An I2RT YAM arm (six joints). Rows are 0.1 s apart.
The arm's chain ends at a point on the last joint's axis. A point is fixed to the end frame.
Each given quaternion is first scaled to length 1.
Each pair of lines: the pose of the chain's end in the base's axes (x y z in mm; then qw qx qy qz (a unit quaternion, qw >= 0)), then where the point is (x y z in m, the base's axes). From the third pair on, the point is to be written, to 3 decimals.
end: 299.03 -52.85 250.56 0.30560 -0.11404 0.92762 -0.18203
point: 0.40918 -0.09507 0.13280
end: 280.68 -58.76 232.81 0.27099 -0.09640 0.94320 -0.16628
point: 0.38050 -0.10049 0.10601
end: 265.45 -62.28 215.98 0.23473 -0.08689 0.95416 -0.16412
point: 0.355 -0.106 0.082
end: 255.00 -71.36 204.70 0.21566 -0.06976 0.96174 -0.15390
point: 0.338 -0.115 0.067
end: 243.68 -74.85 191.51 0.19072 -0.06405 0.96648 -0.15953
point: 0.319 -0.121 0.050
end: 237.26 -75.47 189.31 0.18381 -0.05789 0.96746 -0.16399
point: 0.310 -0.124 0.047
